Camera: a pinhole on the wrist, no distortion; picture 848 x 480 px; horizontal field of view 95.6 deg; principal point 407.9 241.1 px. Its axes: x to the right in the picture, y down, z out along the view. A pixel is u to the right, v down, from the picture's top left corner.
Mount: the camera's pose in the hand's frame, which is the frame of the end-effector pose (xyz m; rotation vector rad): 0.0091 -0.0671 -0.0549 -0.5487 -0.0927 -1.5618
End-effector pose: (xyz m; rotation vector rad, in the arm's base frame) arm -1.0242 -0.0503 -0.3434 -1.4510 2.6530 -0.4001
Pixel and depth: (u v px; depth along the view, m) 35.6 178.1 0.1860
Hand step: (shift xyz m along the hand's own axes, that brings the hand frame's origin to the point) 0.0268 0.1728 0.0456
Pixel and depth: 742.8 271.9 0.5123
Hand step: 0.2078 -0.2821 0.5596
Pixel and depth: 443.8 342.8 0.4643
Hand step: 0.2597 0.0625 0.3362
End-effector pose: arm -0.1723 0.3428 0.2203 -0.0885 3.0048 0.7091
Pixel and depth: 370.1 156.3 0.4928
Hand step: 0.0429 0.1772 0.3880
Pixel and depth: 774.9 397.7 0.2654
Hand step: 0.1960 -0.2061 0.2485
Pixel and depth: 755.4 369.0 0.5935
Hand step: 0.3836 -0.3466 0.6238
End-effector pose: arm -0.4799 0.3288 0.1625 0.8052 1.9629 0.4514
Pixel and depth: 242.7 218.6 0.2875
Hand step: 0.0704 0.1590 0.1532
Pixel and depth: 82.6 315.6 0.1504
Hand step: 0.0756 0.1055 0.0189
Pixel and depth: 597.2 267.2 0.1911
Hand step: 0.0787 -0.0806 0.1464
